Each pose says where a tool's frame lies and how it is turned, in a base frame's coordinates. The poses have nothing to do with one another.
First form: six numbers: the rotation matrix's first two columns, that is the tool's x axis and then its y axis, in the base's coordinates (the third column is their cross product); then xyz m.
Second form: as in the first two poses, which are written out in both.
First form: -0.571, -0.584, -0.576, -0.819, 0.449, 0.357, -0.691, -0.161, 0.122
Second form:
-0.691, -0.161, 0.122
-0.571, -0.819, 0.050
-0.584, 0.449, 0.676
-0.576, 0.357, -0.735

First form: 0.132, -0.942, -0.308, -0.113, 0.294, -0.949, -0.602, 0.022, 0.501
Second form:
-0.602, 0.022, 0.501
0.132, -0.113, 0.985
-0.942, 0.294, 0.160
-0.308, -0.949, -0.068

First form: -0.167, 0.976, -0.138, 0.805, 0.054, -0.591, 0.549, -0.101, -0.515
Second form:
0.549, -0.101, -0.515
-0.167, 0.805, -0.569
0.976, 0.054, -0.210
-0.138, -0.591, -0.795

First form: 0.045, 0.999, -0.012, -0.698, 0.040, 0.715, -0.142, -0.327, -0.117
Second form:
-0.142, -0.327, -0.117
0.045, -0.698, 0.715
0.999, 0.040, -0.024
-0.012, 0.715, 0.699

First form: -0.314, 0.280, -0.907, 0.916, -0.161, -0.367, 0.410, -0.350, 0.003
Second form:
0.410, -0.350, 0.003
-0.314, 0.916, -0.249
0.280, -0.161, -0.946
-0.907, -0.367, -0.206

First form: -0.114, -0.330, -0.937, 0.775, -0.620, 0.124, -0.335, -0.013, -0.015
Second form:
-0.335, -0.013, -0.015
-0.114, 0.775, -0.622
-0.330, -0.620, -0.712
-0.937, 0.124, 0.326

